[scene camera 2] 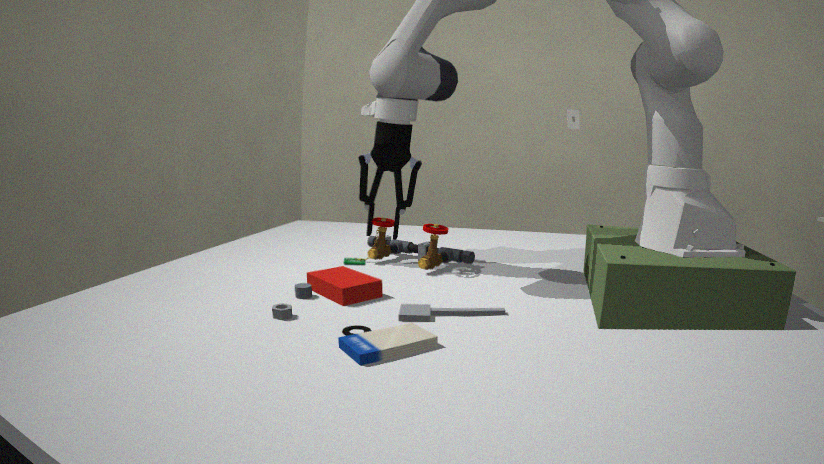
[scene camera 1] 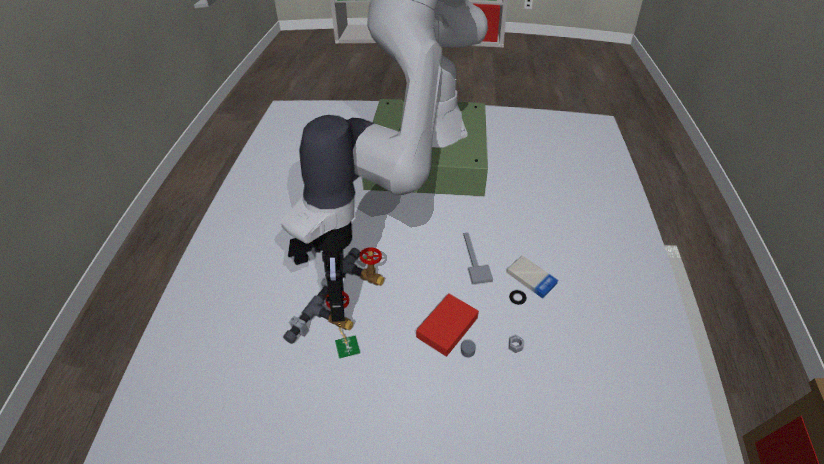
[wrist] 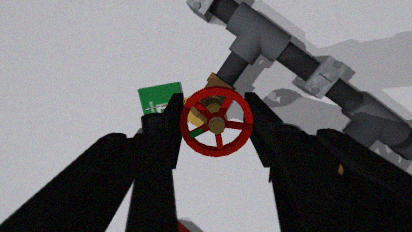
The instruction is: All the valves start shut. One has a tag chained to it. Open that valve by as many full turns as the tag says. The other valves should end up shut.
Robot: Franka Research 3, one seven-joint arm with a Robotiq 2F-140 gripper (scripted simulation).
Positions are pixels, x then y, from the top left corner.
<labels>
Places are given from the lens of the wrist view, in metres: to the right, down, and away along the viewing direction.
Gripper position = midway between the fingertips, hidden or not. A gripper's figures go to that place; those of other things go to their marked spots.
my gripper [wrist: 213, 108]: 0.01, -0.01, 0.17
green tag [wrist: 160, 95]: -0.05, -0.02, 0.23
valve handwheel [wrist: 220, 150]: 0.01, 0.02, 0.15
The marked spots on the valve handwheel and the green tag are 0.11 m apart.
</labels>
